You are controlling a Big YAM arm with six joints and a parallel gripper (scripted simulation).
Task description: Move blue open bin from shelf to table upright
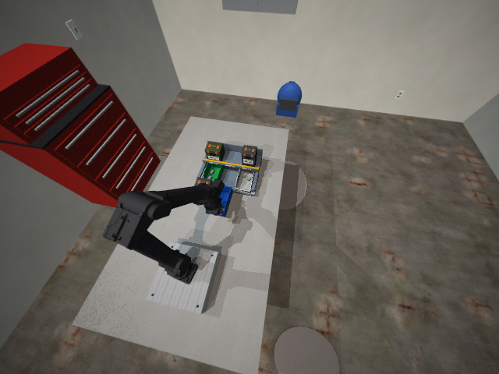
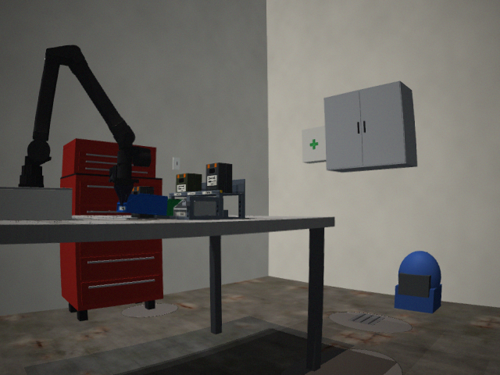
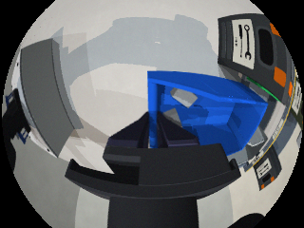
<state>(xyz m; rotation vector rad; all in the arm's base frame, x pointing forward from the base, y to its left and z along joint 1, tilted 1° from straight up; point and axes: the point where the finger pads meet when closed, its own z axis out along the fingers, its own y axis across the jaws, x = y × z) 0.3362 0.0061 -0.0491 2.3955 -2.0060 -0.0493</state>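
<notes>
Now: the blue open bin 80 mm ahead of my hand and 10 mm to the left of it. Round my hand: green bin 250 mm ahead, 160 mm to the left, 10 mm below; then yellow bar 320 mm ahead, 60 mm to the left, 50 mm above; then grey bin 290 mm ahead, 60 mm to the right, 10 mm below.
</notes>
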